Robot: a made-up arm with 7 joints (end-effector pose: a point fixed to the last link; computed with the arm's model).
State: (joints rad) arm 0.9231 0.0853 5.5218 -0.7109 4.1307 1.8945 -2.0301
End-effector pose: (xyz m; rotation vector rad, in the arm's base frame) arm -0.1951 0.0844 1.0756 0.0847 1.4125 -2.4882
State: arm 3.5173 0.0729 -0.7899 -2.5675 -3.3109 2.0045 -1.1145
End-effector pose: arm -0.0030 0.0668 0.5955 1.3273 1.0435 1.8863
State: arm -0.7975 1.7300 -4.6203 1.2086 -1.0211 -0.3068 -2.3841
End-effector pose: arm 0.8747 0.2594 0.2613 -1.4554 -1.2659 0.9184
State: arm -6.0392 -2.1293 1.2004 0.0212 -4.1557 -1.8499 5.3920
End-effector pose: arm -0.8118 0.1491 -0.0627 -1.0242 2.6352 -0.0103
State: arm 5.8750 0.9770 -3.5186 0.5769 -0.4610 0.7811 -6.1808
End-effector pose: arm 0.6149 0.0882 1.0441 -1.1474 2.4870 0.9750
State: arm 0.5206 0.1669 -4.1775 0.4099 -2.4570 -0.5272 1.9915
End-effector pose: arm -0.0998 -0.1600 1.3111 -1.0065 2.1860 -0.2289
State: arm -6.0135 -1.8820 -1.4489 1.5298 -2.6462 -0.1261 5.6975
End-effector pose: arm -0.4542 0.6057 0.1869 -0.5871 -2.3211 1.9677
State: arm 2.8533 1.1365 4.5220 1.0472 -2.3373 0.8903 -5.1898
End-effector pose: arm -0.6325 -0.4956 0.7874 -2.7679 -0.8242 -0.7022
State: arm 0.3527 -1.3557 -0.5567 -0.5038 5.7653 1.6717 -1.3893
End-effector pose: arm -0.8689 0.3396 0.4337 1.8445 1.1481 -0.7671
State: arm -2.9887 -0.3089 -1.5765 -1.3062 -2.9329 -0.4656 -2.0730
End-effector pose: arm 0.2765 0.4103 1.0541 0.4445 -2.5216 1.0404
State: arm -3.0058 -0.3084 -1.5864 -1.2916 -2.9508 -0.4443 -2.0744
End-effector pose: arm 0.2678 0.4142 1.0590 0.4915 -2.5054 1.0423
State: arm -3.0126 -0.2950 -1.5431 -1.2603 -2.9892 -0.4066 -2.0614
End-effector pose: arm 0.2782 0.4128 1.0645 0.4467 -2.4791 1.0393
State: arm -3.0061 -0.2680 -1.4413 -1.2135 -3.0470 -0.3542 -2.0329
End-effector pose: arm 0.3085 0.4009 1.0716 0.3038 -2.4442 1.0247
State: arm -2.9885 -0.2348 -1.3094 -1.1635 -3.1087 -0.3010 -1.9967
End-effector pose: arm 0.3462 0.3753 1.0809 0.1096 -2.4062 0.9945
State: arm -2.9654 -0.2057 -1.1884 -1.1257 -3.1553 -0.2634 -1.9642
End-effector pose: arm 0.3779 0.3429 1.0900 -0.0761 -2.3721 0.9570
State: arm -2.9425 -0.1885 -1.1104 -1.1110 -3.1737 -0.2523 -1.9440
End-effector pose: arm 0.3985 0.3164 1.0945 -0.2123 -2.3493 0.9282
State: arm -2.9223 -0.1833 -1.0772 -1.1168 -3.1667 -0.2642 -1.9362
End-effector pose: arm 0.4111 0.3011 1.0929 -0.2959 -2.3397 0.9140
